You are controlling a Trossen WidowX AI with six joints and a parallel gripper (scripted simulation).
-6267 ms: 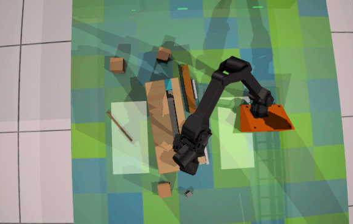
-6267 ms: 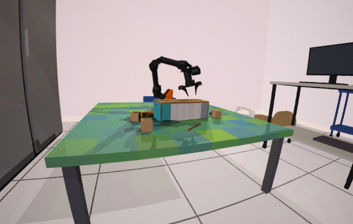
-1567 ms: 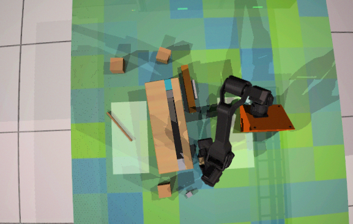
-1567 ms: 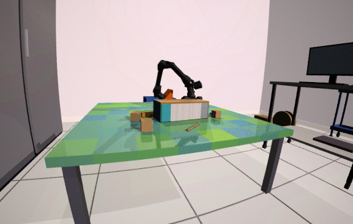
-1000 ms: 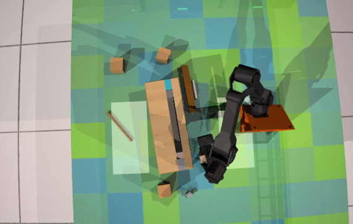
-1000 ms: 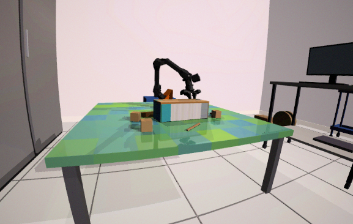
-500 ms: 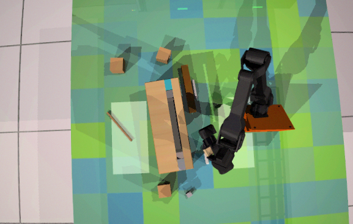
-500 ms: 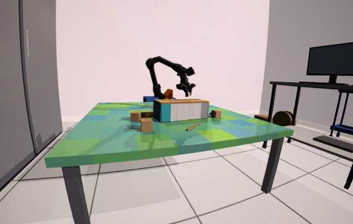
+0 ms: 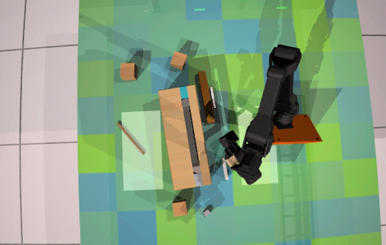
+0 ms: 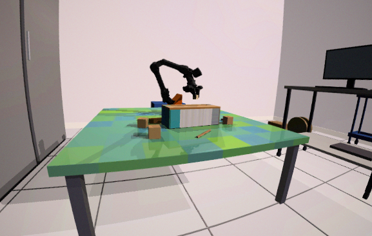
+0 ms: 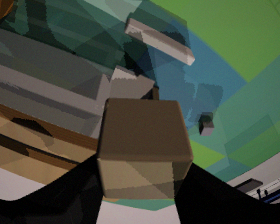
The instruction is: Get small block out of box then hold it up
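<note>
Now: the tan block 10 mm to the right of my gripper tip and 10 mm behind it. The rest, counted from my gripper tip: thin stick: 380 mm ahead, 170 mm below, 130 mm to the right; then box: 120 mm to the right, 110 mm below, 110 mm ahead; then orange bar: 280 mm to the right, 160 mm below, 50 mm ahead.
</note>
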